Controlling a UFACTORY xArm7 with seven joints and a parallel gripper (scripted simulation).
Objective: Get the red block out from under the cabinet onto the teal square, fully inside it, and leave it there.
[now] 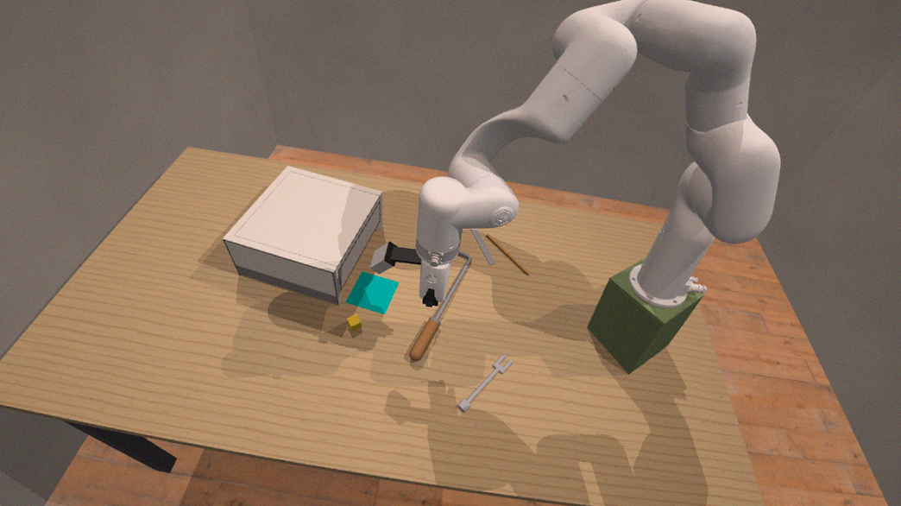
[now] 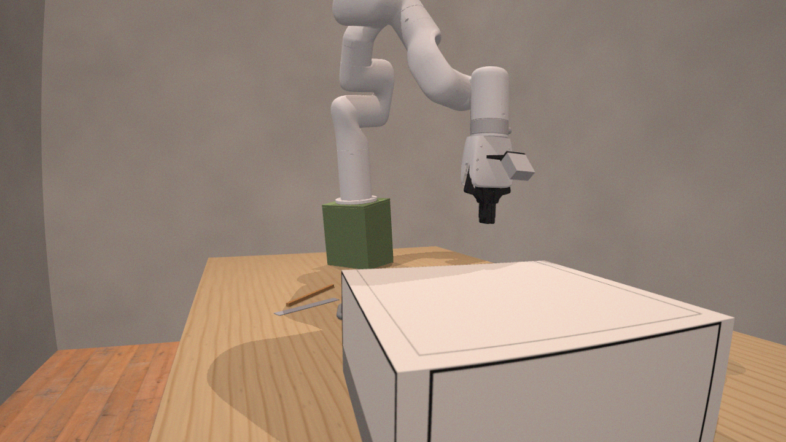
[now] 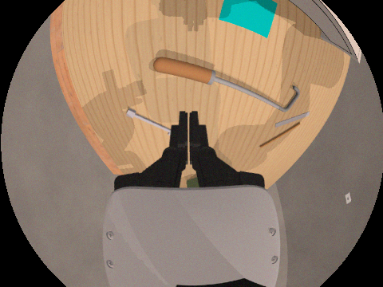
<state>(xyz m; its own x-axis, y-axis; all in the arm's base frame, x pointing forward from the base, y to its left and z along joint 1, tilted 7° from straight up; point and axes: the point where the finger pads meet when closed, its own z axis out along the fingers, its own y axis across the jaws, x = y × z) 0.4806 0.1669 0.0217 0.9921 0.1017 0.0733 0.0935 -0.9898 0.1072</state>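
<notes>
The hook tool lies 1 cm ahead of my hand, 13 cm to the right of it and 18 cm below it. Also, from my hand: teal square 16 cm ahead, 10 cm to the right, 19 cm below; then grey fork 16 cm behind, 7 cm to the left, 18 cm below; then small yellow cube 17 cm ahead, 1 cm to the left, 18 cm below.
</notes>
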